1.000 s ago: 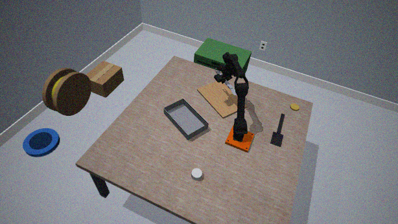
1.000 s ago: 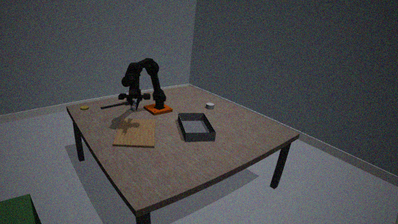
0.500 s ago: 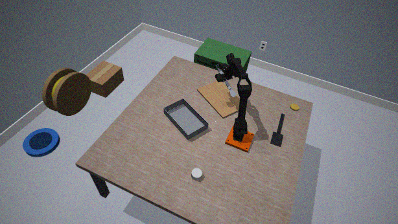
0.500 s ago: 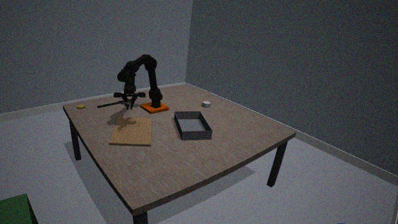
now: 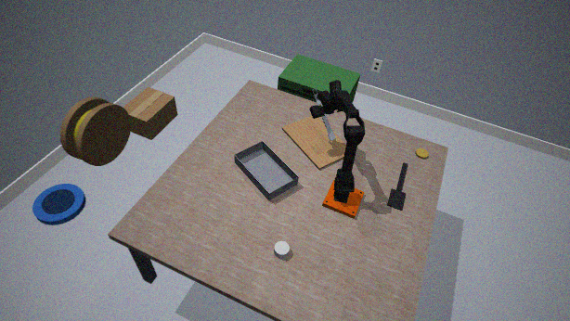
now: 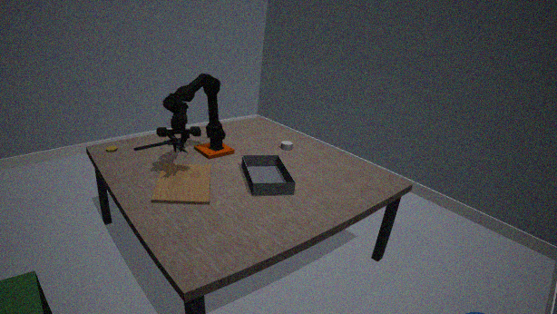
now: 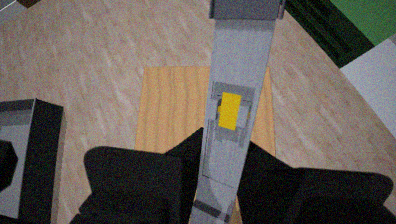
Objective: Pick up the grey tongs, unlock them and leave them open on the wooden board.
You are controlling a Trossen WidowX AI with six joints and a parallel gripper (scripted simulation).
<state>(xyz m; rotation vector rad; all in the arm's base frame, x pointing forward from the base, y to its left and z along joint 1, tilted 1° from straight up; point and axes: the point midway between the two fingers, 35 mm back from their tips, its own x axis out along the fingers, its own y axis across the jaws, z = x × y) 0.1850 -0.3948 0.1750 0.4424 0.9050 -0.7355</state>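
My gripper tip is 5 cm below the yellow lock piece and 1 cm to the left of it. Also, from my gripper tip: roasting tin 35 cm to the left, 20 cm ahead, 13 cm below; then black spatula 49 cm behind, 25 cm to the left, 16 cm below; then wooden board 16 cm below, 4 cm to the left, 2 cm behind.
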